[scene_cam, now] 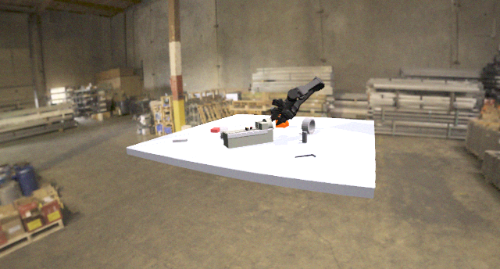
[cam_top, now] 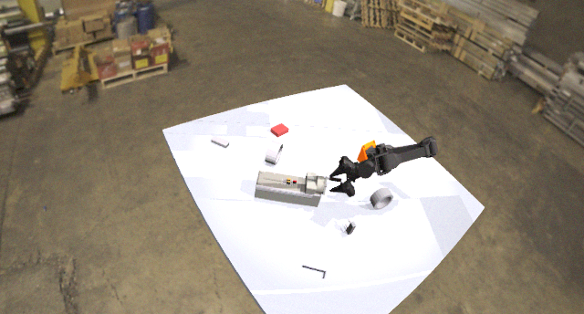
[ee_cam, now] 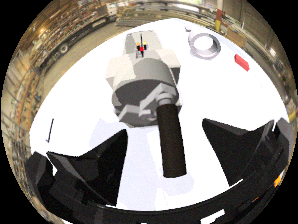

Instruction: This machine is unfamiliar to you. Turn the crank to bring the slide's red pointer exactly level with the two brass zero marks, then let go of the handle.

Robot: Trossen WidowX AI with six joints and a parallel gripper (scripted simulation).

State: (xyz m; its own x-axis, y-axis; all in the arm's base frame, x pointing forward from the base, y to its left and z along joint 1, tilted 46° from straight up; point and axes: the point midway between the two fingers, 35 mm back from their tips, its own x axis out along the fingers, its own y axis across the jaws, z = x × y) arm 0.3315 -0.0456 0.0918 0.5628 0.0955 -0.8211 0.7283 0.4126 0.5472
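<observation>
Now: gripper tip 30 mm below the dark crank handle, 10 mm to the right of it and 10 mm past it. From my gripper tip the other things lie so: hex key 290 mm ahead, 240 mm to the left, 80 mm below; then red pointer 110 mm ahead, 90 mm to the right; then small clip 190 mm to the left, 60 mm below, 60 mm ahead.
</observation>
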